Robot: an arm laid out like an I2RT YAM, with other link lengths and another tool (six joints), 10 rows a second.
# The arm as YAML. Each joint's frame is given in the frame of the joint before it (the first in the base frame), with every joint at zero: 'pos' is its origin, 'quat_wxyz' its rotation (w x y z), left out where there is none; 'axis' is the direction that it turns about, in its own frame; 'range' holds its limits. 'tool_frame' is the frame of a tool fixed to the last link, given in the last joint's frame.
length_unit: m
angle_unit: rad
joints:
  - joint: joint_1
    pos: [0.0, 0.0, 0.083]
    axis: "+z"
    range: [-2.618, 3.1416]
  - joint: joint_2
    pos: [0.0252, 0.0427, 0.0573]
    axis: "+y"
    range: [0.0, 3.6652]
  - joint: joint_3
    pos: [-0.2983, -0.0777, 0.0]
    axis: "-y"
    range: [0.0, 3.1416]
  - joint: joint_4
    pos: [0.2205, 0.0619, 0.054]
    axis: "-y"
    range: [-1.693, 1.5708]
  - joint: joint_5
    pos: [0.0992, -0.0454, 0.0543]
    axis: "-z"
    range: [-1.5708, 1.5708]
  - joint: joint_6
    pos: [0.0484, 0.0, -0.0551]
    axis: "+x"
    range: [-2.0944, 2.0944]
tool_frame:
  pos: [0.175, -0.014, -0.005]
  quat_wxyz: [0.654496, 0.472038, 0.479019, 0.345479]
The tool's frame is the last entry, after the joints.
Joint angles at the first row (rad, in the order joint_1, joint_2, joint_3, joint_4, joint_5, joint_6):
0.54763, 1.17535, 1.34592, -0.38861, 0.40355, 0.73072
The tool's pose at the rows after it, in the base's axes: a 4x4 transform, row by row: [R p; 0 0 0 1], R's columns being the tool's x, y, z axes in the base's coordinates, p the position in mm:
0.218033 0.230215 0.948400 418.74; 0.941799 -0.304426 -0.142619 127.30; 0.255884 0.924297 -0.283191 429.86; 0 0 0 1
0.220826 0.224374 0.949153 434.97; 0.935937 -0.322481 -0.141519 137.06; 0.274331 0.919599 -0.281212 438.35; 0 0 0 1
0.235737 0.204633 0.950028 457.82; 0.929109 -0.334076 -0.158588 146.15; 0.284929 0.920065 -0.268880 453.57; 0 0 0 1
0.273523 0.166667 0.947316 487.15; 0.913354 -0.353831 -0.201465 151.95; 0.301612 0.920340 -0.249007 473.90; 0 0 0 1
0.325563 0.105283 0.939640 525.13; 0.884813 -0.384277 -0.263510 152.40; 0.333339 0.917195 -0.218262 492.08; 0 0 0 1
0.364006 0.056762 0.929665 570.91; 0.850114 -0.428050 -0.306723 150.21; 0.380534 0.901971 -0.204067 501.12; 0 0 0 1
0.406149 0.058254 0.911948 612.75; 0.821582 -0.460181 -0.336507 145.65; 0.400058 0.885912 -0.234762 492.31; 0 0 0 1
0.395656 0.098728 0.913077 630.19; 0.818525 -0.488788 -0.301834 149.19; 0.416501 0.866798 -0.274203 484.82; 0 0 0 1
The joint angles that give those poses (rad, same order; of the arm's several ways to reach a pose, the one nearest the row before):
0.54762, 1.21131, 1.36486, -0.36306, 0.38757, 0.74381
0.54768, 1.27643, 1.42976, -0.35475, 0.38917, 0.75882
0.54726, 1.36842, 1.53977, -0.35785, 0.40877, 0.76225
0.54463, 1.48657, 1.69575, -0.37254, 0.45417, 0.76882
0.52789, 1.62449, 1.85890, -0.35749, 0.50819, 0.77751
0.48821, 1.78611, 2.05320, -0.35886, 0.52183, 0.80680
0.44721, 1.96296, 2.30727, -0.46285, 0.51696, 0.85200
0.42116, 2.06521, 2.49812, -0.58442, 0.45717, 0.89409

